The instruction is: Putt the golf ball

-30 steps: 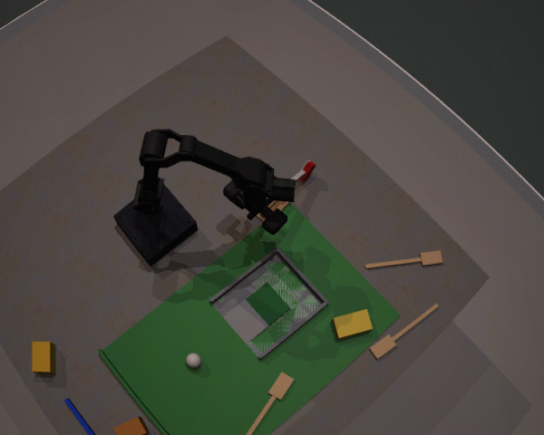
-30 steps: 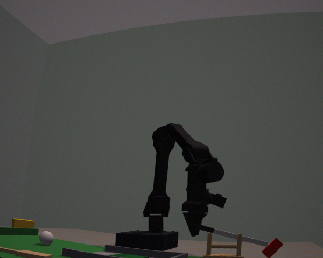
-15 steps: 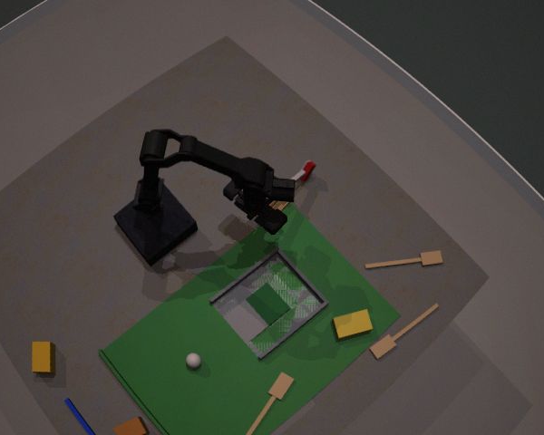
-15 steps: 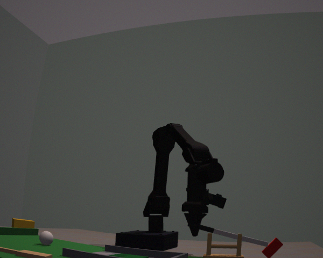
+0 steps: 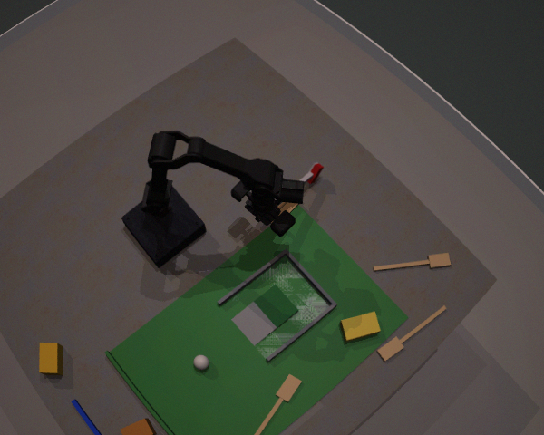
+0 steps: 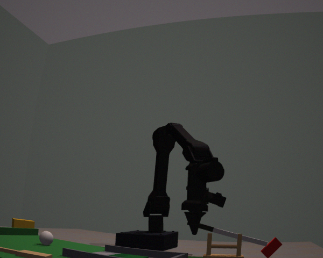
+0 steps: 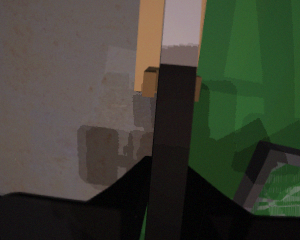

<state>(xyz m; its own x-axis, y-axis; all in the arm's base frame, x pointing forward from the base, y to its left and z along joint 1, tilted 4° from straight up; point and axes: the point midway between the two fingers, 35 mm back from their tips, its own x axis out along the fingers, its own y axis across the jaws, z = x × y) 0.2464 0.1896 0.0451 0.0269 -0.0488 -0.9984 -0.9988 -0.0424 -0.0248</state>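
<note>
The wooden stand is 9 cm to the left of my gripper tip and 3 cm below it. The rest, counted from my gripper tip: white golf ball (40 cm to the right, 17 cm ahead, 5 cm below); then blue stick (78 cm to the right, 15 cm ahead, 6 cm below); then red putter (12 cm to the left, 1 cm below, 1 cm behind).
</note>
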